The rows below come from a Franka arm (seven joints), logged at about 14 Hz.
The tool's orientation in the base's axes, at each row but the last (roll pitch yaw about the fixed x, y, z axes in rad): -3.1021, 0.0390, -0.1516; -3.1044, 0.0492, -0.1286; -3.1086, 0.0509, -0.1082; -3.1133, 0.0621, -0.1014
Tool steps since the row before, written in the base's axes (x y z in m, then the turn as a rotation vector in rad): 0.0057, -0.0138, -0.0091, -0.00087, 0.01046, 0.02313; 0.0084, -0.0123, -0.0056, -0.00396, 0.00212, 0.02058; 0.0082, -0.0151, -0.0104, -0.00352, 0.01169, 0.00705; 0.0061, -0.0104, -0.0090, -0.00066, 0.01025, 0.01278
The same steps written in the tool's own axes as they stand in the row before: 0.0081, 0.0131, 0.0083, -0.00334, -0.01111, -0.02260; 0.0102, 0.0113, 0.0047, -0.00521, -0.00235, -0.02028; 0.0103, 0.0144, 0.0094, -0.00511, -0.01146, -0.00642; 0.0077, 0.0100, 0.0083, -0.00248, -0.01048, -0.01236
